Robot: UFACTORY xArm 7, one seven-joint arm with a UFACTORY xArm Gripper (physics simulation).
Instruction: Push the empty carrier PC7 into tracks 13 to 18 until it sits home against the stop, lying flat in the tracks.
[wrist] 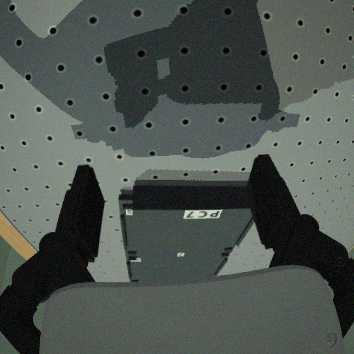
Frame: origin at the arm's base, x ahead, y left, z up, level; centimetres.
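Where they show: gripper, fingertip midpoint: (pixel 174 177).
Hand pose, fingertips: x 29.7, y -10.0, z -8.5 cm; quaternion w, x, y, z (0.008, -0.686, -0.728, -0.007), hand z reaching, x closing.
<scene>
After its pixels a point has its place.
The empty carrier PC7 (pixel 172 232) @[x 41.3, y -9.4, z -12.1 cm] is a dark grey flat plate with a black raised bar across its upper end and a white PC7 label that reads upside down. It lies in the lower middle of the view, and its lower part is hidden behind the grey gripper body. My gripper (pixel 174 177) @[x 29.7, y -10.0, z -8.5 cm] is open, with nothing between its fingers. The left finger stands apart from the carrier's left edge; the right finger overlaps the right end of the black bar in the view, and I cannot tell whether it touches. Tracks 13 to 18 and the stop cannot be made out.
A light grey perforated board (pixel 30 95) @[x 26.3, y -19.4, z -13.2 cm] spreads under the carrier and beyond it. Dark shadows of the arm and gripper fall across its upper part. A wooden edge (pixel 17 237) @[x 47.2, y -31.8, z -14.5 cm] shows at the left, with a green surface (pixel 10 265) outside it.
</scene>
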